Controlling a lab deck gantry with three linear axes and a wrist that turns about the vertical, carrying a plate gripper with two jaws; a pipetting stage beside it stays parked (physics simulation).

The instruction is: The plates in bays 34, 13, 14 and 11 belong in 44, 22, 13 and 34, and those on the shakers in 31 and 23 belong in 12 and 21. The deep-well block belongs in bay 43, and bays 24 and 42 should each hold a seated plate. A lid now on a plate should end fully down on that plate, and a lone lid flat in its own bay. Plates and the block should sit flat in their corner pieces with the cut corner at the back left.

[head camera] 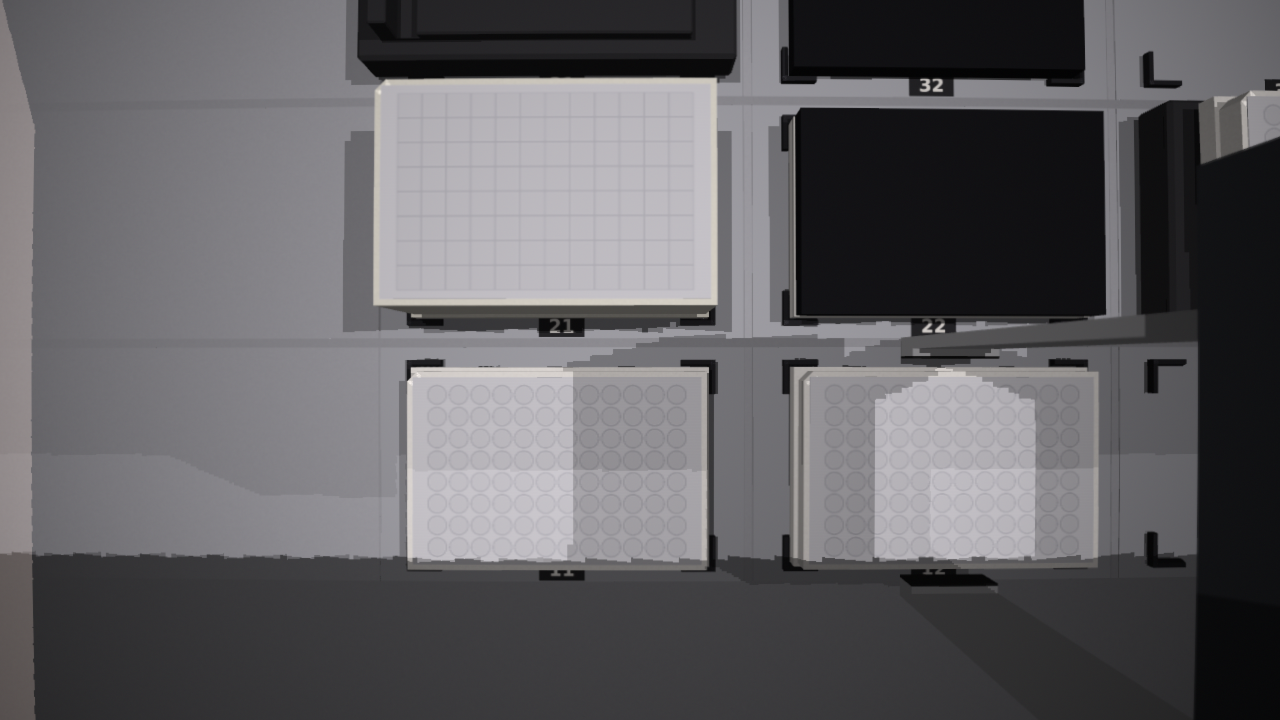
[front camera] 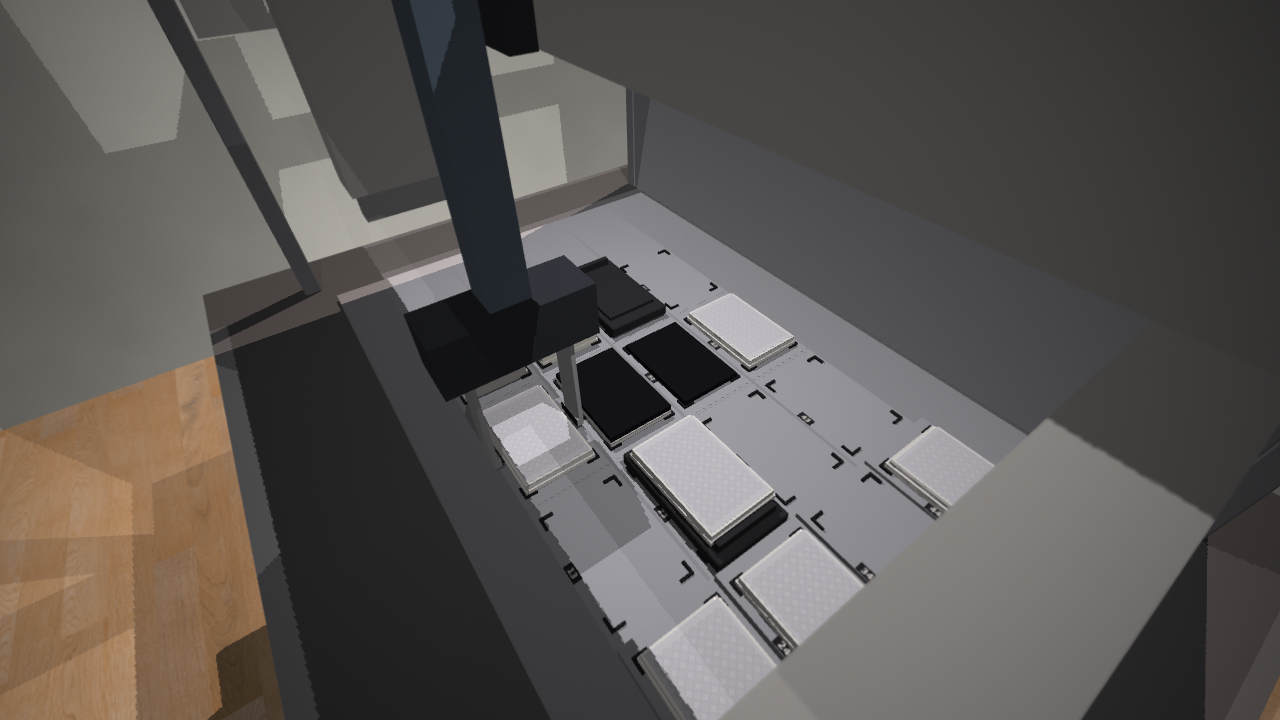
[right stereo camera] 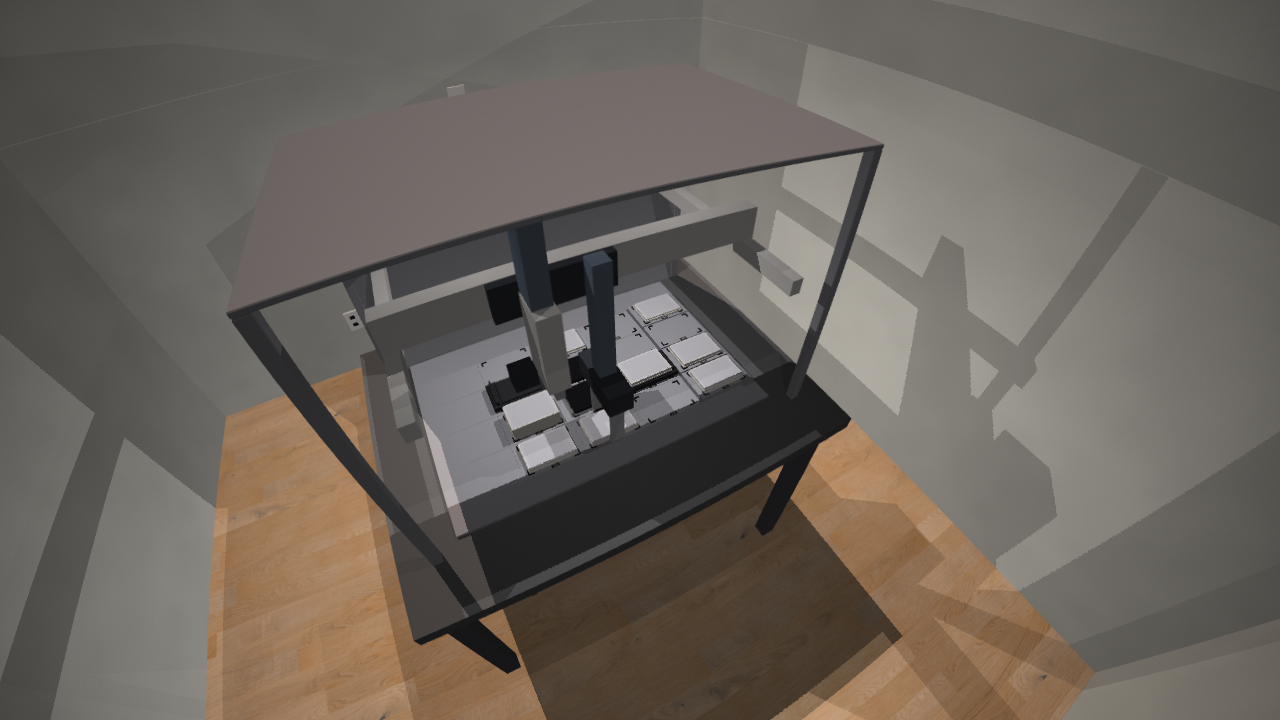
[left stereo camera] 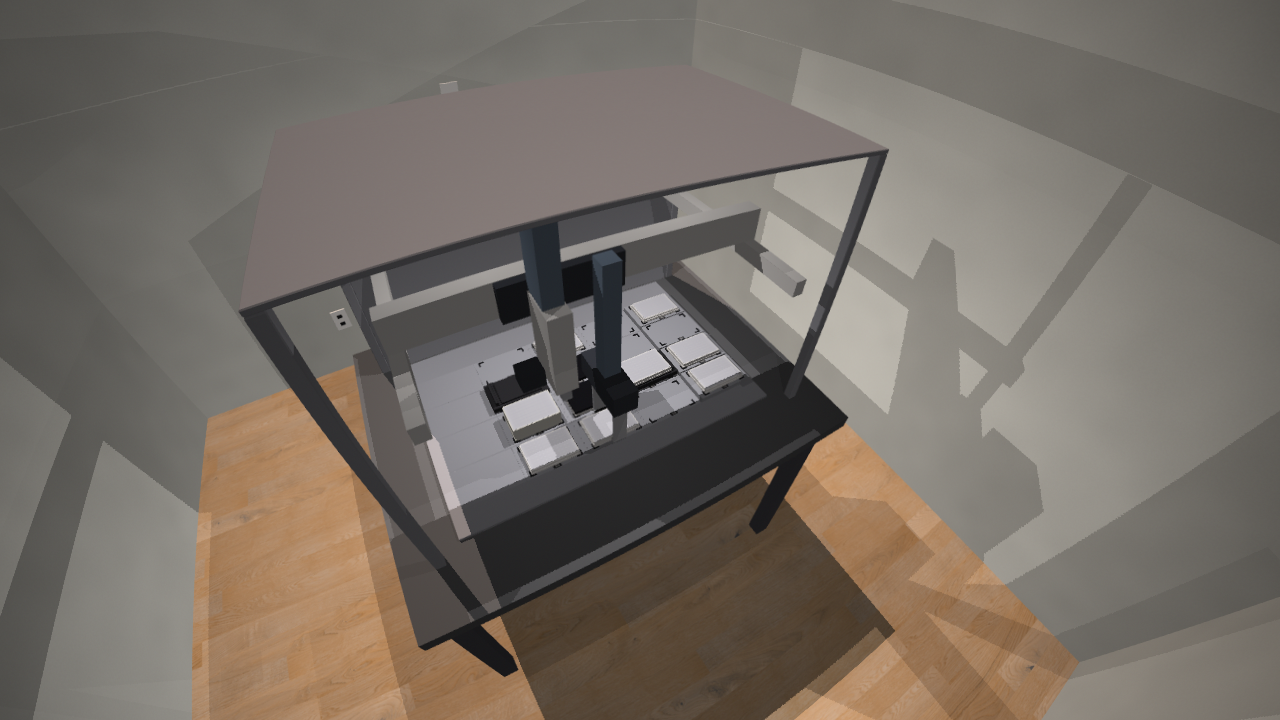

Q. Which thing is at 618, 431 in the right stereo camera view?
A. My gripper.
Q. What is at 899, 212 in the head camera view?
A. A black lid.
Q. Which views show my gripper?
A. The head camera view, the front camera view, the right stereo camera view and the left stereo camera view: all of them.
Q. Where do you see a black lid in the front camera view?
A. At 689, 370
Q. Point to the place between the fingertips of my gripper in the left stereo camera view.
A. At 609, 423
